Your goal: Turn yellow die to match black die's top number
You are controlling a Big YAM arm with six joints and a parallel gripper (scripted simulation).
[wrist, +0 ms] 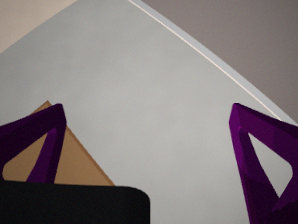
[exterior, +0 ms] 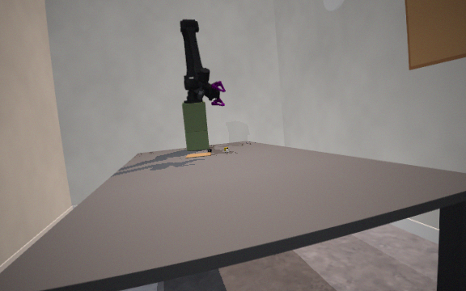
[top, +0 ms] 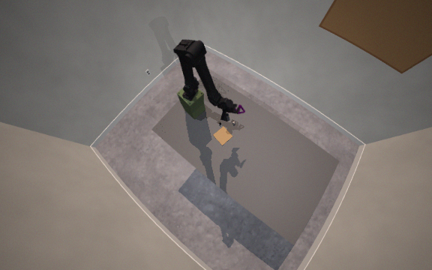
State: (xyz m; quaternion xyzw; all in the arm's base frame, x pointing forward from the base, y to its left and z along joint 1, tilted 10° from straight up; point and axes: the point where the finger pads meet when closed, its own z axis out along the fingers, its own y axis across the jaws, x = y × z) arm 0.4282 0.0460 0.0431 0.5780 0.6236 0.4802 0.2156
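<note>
Right now the yellow die is 110 mm behind my hand, 40 mm to the left of it and 310 mm below it. The rest, counted from my hand: orange mat 70 mm behind, 160 mm to the right, 310 mm below; white die 30 mm behind, 10 mm to the left, 310 mm below; black die 150 mm behind, 60 mm to the right, 310 mm below.
</note>
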